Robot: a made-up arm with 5 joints.
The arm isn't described. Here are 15 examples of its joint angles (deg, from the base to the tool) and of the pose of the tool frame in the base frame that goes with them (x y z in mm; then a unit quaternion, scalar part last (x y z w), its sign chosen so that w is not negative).
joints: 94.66 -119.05 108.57 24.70 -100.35
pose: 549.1 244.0 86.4 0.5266 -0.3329 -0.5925 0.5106
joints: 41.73 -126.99 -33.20 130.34 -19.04
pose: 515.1 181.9 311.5 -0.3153 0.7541 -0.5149 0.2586
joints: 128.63 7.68 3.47 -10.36 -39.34
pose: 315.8 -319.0 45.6 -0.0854 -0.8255 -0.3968 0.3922
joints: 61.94 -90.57 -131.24 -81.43 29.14
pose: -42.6 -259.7 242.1 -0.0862 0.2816 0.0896 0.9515
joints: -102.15 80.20 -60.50 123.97 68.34
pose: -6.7 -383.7 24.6 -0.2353 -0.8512 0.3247 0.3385
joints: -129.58 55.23 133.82 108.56 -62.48
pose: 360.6 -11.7 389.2 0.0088 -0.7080 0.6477 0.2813
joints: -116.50 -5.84 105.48 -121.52 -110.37
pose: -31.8 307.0 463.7 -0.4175 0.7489 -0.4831 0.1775
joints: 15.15 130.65 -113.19 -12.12 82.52
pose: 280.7 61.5 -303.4 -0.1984 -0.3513 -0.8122 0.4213
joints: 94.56 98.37 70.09 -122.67 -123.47
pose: 719.0 107.9 55.9 0.1882 -0.3192 -0.9180 0.1413
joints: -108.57 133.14 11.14 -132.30 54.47
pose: -603.8 -255.1 1.3 -0.0280 -0.2303 0.2095 0.9499
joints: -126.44 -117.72 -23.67 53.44 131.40
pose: -466.5 -205.9 631.9 -0.6714 0.4050 0.4090 0.4668
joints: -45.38 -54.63 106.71 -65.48 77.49
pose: 49.2 83.5 145.0 0.5153 -0.7437 -0.4134 0.1019
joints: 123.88 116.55 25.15 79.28 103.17
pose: -9.8 138.7 131.9 -0.0586 -0.3422 -0.2243 0.9106
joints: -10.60 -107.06 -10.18 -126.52 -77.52
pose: 170.1 -429.1 253.5 0.0444 0.9253 0.0716 0.3697
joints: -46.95 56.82 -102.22 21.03 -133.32
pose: 314.6 -110.0 -26.2 0.3509 -0.5208 -0.7670 0.1314
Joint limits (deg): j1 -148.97..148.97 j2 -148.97..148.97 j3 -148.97..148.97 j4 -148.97..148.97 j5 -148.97..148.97
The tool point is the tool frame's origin. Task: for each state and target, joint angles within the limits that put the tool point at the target. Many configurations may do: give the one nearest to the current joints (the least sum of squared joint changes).
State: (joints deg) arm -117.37 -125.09 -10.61 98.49 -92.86
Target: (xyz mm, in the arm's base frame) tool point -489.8 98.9 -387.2
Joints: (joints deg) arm -84.11 -137.53 -23.14 102.53 -88.53
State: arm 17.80 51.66 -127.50 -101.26 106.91
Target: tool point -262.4 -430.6 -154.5
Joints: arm -3.86 95.73 -135.37 -148.97 105.74
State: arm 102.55 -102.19 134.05 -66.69 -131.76
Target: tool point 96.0 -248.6 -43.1
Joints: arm 129.17 -126.63 109.96 -88.98 -146.66
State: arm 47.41 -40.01 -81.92 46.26 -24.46
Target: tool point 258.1 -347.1 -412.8
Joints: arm 23.73 -61.06 -80.04 50.95 -2.30
